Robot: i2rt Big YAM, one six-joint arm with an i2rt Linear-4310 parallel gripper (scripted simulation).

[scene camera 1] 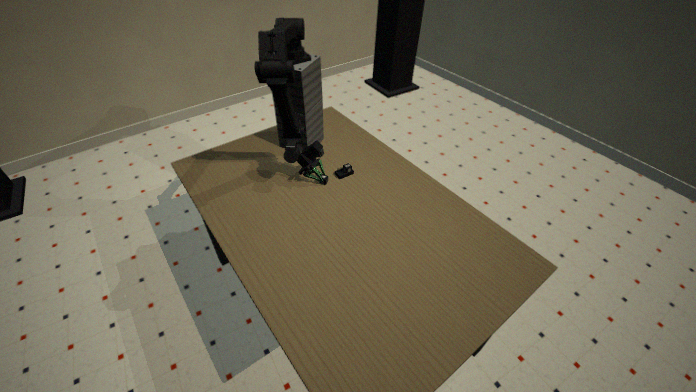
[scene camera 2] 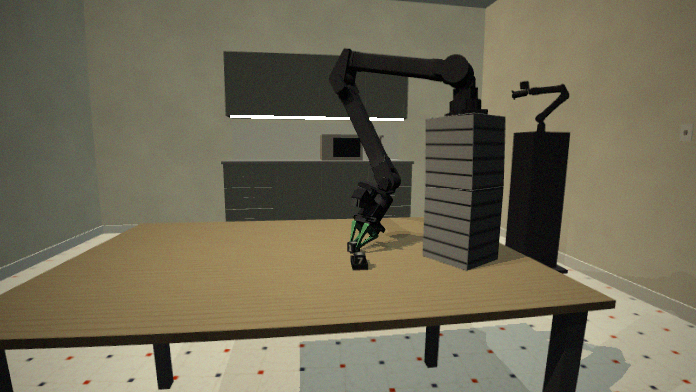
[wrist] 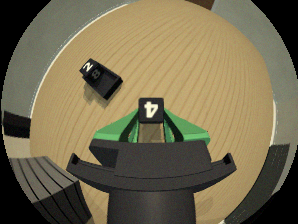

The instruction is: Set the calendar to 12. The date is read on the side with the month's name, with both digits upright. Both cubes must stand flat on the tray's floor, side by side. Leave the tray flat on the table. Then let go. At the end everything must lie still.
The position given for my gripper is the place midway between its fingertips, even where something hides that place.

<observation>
I see my gripper (scene camera 2: 353, 246).
My gripper also shows in the wrist view (wrist: 151, 112).
</observation>
